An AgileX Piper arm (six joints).
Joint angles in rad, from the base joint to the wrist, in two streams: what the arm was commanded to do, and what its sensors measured. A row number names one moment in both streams.
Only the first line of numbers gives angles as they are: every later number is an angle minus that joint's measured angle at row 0.
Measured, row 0:
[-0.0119 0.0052 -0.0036 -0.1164 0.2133 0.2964]
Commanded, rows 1 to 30:
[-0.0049 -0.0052 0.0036 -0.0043 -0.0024 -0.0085]
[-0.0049 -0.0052 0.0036 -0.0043 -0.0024 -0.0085]
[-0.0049 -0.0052 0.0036 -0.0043 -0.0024 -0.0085]
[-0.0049 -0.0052 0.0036 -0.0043 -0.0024 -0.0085]
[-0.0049 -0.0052 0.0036 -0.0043 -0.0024 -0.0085]
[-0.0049 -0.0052 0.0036 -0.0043 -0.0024 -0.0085]
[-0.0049 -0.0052 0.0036 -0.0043 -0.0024 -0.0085]
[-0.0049 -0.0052 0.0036 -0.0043 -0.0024 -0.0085]
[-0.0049 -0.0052 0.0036 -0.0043 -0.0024 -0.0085]
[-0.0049 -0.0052 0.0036 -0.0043 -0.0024 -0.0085]
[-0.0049 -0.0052 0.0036 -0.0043 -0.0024 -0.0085]
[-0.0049 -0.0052 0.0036 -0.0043 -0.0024 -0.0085]
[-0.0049 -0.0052 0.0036 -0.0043 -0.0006 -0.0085]
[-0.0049 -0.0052 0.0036 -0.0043 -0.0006 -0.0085]
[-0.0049 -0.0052 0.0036 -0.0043 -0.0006 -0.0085]
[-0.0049 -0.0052 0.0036 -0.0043 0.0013 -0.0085]
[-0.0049 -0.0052 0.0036 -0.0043 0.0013 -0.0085]
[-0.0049 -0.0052 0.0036 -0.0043 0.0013 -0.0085]
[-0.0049 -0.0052 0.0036 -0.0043 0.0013 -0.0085]
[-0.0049 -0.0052 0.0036 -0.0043 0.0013 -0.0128]
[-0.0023 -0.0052 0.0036 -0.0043 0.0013 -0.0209]
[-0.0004 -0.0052 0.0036 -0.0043 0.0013 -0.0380]
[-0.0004 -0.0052 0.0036 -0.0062 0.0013 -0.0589]
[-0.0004 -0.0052 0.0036 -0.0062 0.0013 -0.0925]
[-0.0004 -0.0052 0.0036 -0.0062 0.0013 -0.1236]
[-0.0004 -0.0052 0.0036 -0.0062 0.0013 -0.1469]
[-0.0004 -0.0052 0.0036 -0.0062 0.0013 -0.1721]
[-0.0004 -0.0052 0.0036 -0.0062 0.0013 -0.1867]
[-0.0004 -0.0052 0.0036 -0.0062 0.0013 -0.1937]
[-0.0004 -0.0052 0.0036 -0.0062 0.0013 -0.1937]
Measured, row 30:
[0.0000 0.0000 0.0000 0.0019 0.0000 -0.1394]
